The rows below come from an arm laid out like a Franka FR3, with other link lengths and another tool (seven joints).
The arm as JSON. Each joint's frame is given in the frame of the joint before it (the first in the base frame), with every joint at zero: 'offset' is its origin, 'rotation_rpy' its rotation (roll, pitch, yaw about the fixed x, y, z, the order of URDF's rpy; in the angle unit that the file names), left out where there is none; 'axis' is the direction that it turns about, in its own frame. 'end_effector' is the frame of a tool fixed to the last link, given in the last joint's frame.
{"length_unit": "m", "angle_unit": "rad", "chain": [
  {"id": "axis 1", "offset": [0.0, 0.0, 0.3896], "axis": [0.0, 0.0, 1.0]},
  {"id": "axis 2", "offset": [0.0, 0.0, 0.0], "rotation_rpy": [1.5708, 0.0, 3.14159], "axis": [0.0, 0.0, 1.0]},
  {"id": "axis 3", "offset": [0.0, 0.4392, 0.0], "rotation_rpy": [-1.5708, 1.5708, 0.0], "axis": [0.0, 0.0, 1.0]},
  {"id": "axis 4", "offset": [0.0, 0.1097, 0.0], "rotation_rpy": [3.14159, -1.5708, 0.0], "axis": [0.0, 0.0, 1.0]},
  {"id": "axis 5", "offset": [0.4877, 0.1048, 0.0], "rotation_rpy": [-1.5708, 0.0, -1.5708], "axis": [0.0, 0.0, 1.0]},
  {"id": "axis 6", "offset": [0.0, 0.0, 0.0], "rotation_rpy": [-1.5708, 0.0, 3.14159], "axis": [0.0, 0.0, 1.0]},
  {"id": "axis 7", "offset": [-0.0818, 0.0, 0.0], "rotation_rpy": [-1.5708, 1.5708, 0.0], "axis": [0.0, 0.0, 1.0]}
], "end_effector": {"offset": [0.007, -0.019, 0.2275], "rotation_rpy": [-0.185, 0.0, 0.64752]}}
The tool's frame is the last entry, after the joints.
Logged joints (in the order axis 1, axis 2, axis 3, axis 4, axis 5, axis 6, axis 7), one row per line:
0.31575, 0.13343, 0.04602, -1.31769, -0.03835, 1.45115, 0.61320
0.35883, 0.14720, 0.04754, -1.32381, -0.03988, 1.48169, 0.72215
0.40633, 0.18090, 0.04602, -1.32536, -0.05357, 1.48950, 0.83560
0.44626, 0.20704, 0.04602, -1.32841, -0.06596, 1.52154, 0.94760
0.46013, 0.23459, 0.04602, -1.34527, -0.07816, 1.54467, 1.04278
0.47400, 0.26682, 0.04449, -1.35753, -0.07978, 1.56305, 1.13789
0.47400, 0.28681, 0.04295, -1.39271, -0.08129, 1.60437, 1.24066
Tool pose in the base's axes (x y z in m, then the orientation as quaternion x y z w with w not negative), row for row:
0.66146, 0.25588, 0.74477, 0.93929, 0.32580, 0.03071, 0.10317
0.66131, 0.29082, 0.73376, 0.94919, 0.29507, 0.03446, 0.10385
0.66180, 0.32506, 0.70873, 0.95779, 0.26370, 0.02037, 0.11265
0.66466, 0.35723, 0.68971, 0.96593, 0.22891, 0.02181, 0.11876
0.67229, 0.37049, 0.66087, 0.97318, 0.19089, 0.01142, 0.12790
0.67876, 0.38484, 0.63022, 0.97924, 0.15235, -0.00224, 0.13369
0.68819, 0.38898, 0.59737, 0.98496, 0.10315, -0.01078, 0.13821
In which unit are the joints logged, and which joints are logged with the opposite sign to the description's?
The joints are logged in radians. Opposite sign: none.
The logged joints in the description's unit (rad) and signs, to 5 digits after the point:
0.31575, 0.13343, 0.04602, -1.31769, -0.03835, 1.45115, 0.61320
0.35883, 0.14720, 0.04754, -1.32381, -0.03988, 1.48169, 0.72215
0.40633, 0.18090, 0.04602, -1.32536, -0.05357, 1.48950, 0.83560
0.44626, 0.20704, 0.04602, -1.32841, -0.06596, 1.52154, 0.94760
0.46013, 0.23459, 0.04602, -1.34527, -0.07816, 1.54467, 1.04278
0.47400, 0.26682, 0.04449, -1.35753, -0.07978, 1.56305, 1.13789
0.47400, 0.28681, 0.04295, -1.39271, -0.08129, 1.60437, 1.24066

